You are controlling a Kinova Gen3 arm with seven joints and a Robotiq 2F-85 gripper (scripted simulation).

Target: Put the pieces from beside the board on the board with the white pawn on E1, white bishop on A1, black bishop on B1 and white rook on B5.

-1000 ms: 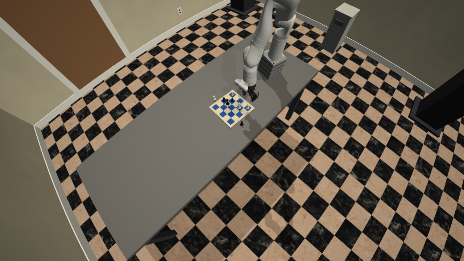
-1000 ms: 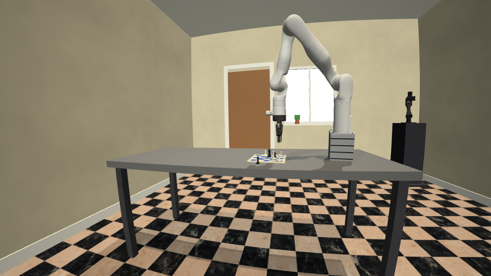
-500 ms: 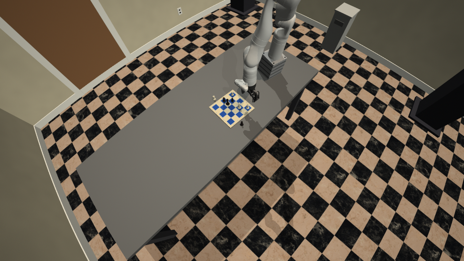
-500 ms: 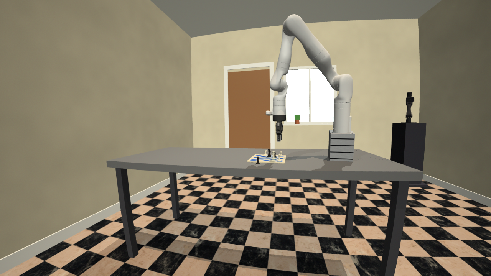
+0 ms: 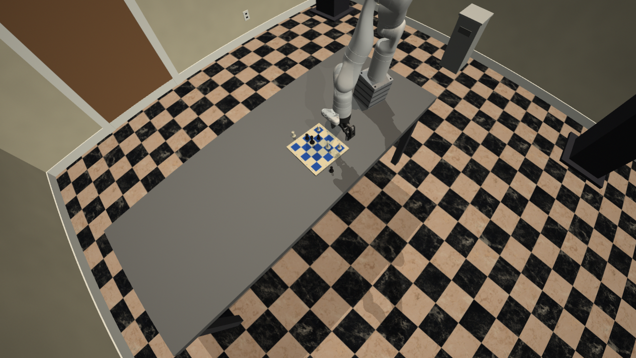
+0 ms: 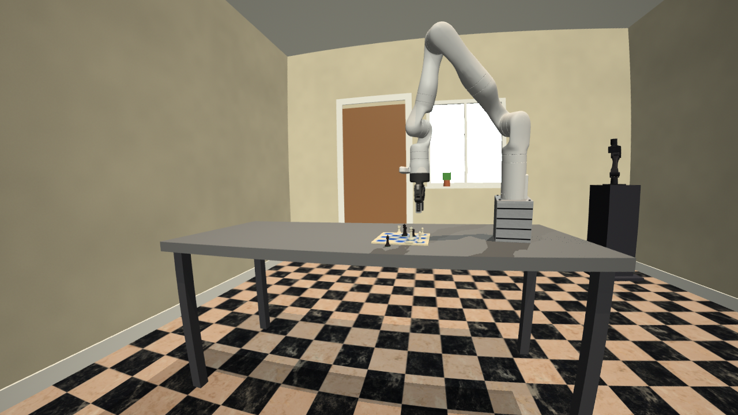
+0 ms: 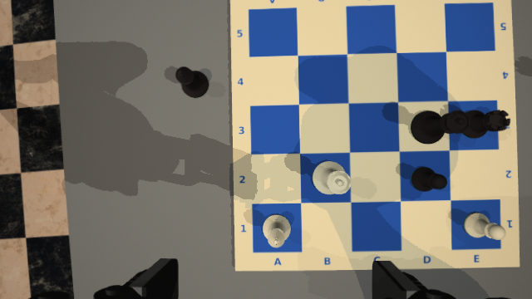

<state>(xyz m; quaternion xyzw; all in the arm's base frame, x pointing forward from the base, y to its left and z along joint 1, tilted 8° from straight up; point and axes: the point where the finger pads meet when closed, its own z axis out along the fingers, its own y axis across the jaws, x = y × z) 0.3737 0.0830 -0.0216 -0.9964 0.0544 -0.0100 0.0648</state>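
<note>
My gripper is now 12 cm short of the black bishop, 5 cm to the right of it and 11 cm above it. From my hand the other things lie so: chessboard: 7 cm ahead, 8 cm to the right, 13 cm below; then tall white piece: 3 cm ahead, 4 cm to the right, 10 cm below; then black pawn: 2 cm ahead, 12 cm to the right, 11 cm below.
</note>
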